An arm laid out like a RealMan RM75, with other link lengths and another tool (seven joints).
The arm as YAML. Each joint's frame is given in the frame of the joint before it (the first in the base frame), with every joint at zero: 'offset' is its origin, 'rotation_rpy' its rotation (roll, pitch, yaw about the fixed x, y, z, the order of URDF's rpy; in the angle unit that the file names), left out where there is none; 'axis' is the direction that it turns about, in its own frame. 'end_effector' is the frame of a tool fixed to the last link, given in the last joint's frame.
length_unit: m
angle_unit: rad
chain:
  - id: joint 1
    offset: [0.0, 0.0, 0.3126]
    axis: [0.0, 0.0, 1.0]
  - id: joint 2
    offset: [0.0, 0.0, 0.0]
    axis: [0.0, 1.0, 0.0]
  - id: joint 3
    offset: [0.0, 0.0, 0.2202]
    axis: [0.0, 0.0, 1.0]
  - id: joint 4
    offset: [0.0, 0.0, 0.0]
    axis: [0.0, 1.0, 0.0]
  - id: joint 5
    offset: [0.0, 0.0, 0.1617]
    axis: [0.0, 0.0, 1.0]
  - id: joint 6
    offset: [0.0, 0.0, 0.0]
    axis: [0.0, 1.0, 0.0]
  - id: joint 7
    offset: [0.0, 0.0, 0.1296]
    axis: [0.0, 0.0, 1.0]
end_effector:
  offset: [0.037, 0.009, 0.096]
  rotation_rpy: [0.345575, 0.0, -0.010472]
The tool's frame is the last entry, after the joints.
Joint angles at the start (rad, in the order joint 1, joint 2, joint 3, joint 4, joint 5, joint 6, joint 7):
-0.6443, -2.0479, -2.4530, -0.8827, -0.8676, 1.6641, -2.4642
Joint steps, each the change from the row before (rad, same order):
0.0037, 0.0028, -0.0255, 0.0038, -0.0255, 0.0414, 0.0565
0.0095, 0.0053, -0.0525, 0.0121, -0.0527, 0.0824, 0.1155
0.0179, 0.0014, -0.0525, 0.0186, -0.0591, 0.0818, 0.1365
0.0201, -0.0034, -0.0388, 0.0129, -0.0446, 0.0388, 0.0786
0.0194, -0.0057, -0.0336, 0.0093, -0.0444, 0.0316, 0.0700
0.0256, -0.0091, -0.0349, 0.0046, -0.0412, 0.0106, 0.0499
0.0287, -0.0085, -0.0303, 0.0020, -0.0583, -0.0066, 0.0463
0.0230, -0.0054, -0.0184, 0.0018, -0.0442, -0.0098, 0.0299
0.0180, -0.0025, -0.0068, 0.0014, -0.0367, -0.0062, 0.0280
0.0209, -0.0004, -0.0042, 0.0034, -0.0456, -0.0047, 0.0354
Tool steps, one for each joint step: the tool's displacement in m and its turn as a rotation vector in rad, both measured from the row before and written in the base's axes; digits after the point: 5 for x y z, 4 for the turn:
0.00810, -0.00553, 0.00458, 0.0003, -0.0368, -0.0535
0.01556, -0.01176, 0.01095, 0.0118, -0.0787, -0.1091
0.01445, -0.01431, 0.01278, 0.0340, -0.0876, -0.1231
0.00624, -0.00686, 0.01033, 0.0449, -0.0647, -0.0560
0.00536, -0.00578, 0.01018, 0.0521, -0.0585, -0.0490
0.00040, -0.00184, 0.01007, 0.0633, -0.0504, -0.0133
-0.00103, 0.00160, 0.01307, 0.0866, -0.0494, -0.0017
-0.00252, 0.00144, 0.00982, 0.0647, -0.0316, 0.0071
-0.00169, 0.00000, 0.00731, 0.0501, -0.0185, -0.0015
-0.00183, -0.00088, 0.00897, 0.0591, -0.0188, -0.0061

